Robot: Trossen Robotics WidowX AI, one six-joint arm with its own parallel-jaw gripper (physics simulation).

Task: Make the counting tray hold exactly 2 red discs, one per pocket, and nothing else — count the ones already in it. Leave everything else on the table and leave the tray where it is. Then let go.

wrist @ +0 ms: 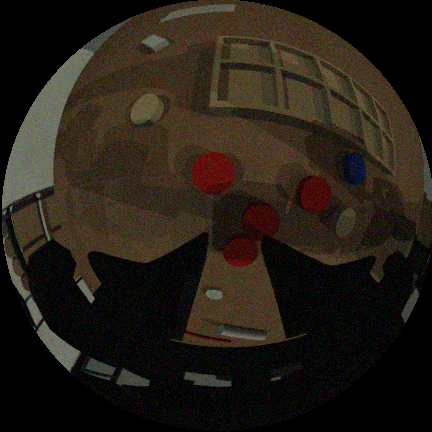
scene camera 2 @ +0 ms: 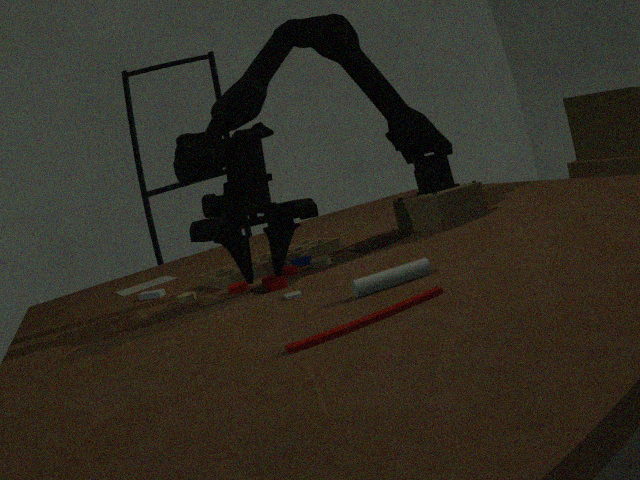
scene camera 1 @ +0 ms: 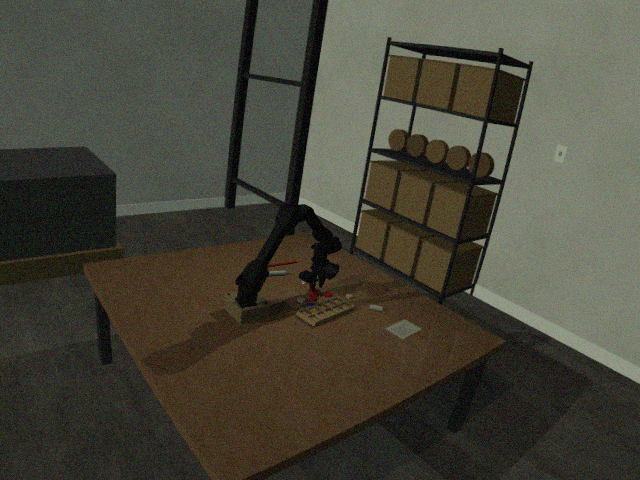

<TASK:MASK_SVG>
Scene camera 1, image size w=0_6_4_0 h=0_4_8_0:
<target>my gripper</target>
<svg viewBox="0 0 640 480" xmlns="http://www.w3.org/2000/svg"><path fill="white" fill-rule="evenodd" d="M339 265L329 262L327 258L316 259L313 256L311 258L313 265L310 267L312 271L305 270L299 273L299 279L309 283L311 290L314 291L318 279L319 287L322 288L326 278L331 280L339 273Z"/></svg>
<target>wooden counting tray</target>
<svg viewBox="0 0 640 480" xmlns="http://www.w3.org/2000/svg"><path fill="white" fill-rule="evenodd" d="M355 306L337 296L299 310L296 315L315 327L355 310Z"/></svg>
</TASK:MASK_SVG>
